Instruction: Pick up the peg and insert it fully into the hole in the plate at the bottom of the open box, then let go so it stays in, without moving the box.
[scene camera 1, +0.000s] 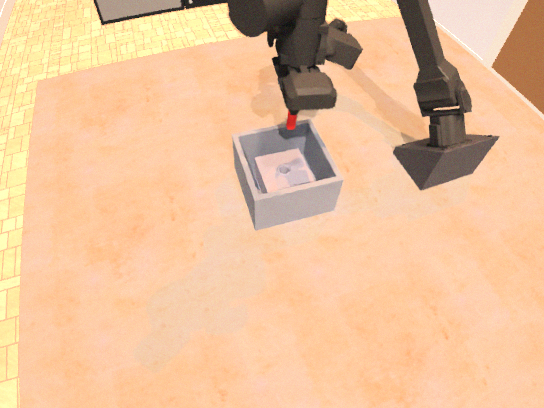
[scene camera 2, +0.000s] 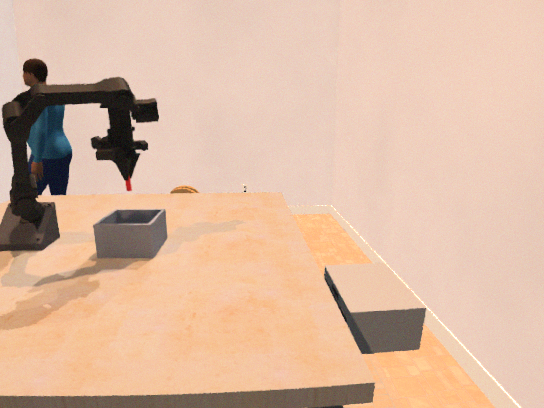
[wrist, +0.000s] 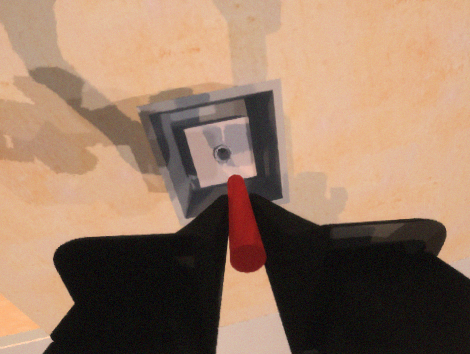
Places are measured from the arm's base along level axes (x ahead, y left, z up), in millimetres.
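Pixels of known places: gripper, fingertip midpoint: (scene camera 2: 127, 179) (wrist: 238, 200); arm's base, link origin: (scene camera 1: 449, 143) (scene camera 2: 33, 213).
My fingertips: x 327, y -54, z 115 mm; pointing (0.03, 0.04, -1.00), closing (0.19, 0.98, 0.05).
Note:
For each thing: its middle in the pictures, then the offset to it from my fingertips. Level surfaces: height alone.
- red peg, body centre: (wrist: 239, 206) (scene camera 1: 293, 106) (scene camera 2: 127, 176) dy +0, dx +0, dz +8 mm
- open grey box, body centre: (wrist: 222, 152) (scene camera 1: 283, 172) (scene camera 2: 133, 232) dy -6, dx +3, dz -156 mm
- pale plate, body centre: (wrist: 222, 150) (scene camera 1: 283, 177) dy -6, dx +3, dz -171 mm
- table, surface height: dz -205 mm
The red peg (scene camera 1: 292, 121) (scene camera 2: 129, 184) (wrist: 243, 225) is held between the fingertips and points down, close to upright in the second scene view. My gripper (scene camera 1: 294, 111) (scene camera 2: 128, 178) (wrist: 238, 200) is shut on the peg, with the peg's lower end in the air above the height of the box rim. The open grey box (scene camera 1: 297, 206) (scene camera 2: 125, 242) (wrist: 284, 150) stands on the table. In its bottom lies a pale plate (scene camera 1: 270, 175) (wrist: 202, 167) with a round hole (scene camera 1: 284, 169) (wrist: 222, 153) near its middle. In the second scene view the box walls hide the plate.
The arm's dark wedge-shaped base (scene camera 1: 445, 160) (scene camera 2: 47, 227) stands on the table (scene camera 1: 300, 310) (scene camera 2: 225, 320) beside the box. A grey block (scene camera 2: 385, 300) stands beyond the table's right edge in the second scene view. A person (scene camera 2: 52, 132) stands behind the arm.

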